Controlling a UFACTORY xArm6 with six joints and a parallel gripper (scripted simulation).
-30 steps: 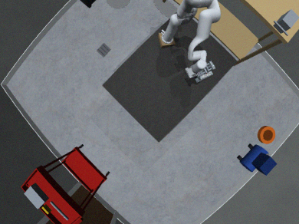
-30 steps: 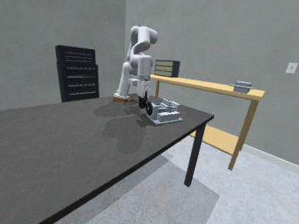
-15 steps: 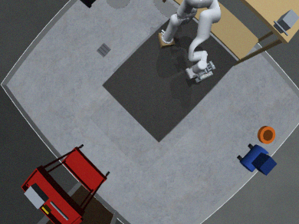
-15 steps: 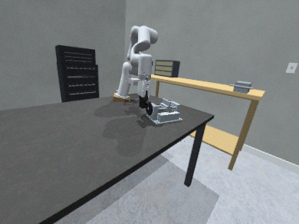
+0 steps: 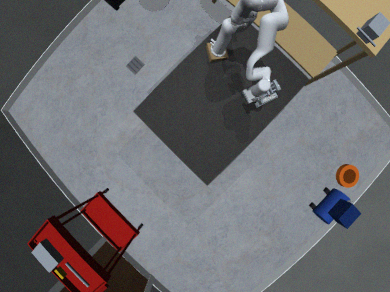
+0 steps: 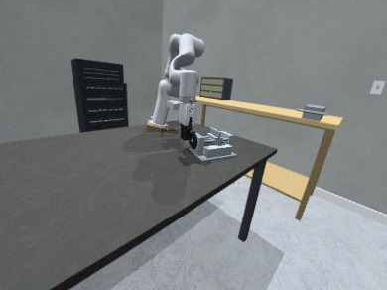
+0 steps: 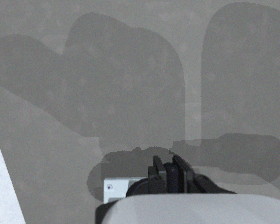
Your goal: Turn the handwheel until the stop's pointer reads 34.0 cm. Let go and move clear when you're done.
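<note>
The upright knob lies 10 mm to the left of my hand. From my hand the other things lie so: handwheel (20 mm to the left, 10 mm below, 10 mm ahead); sliding stop (150 mm to the left, 80 mm ahead, 10 mm below).
</note>
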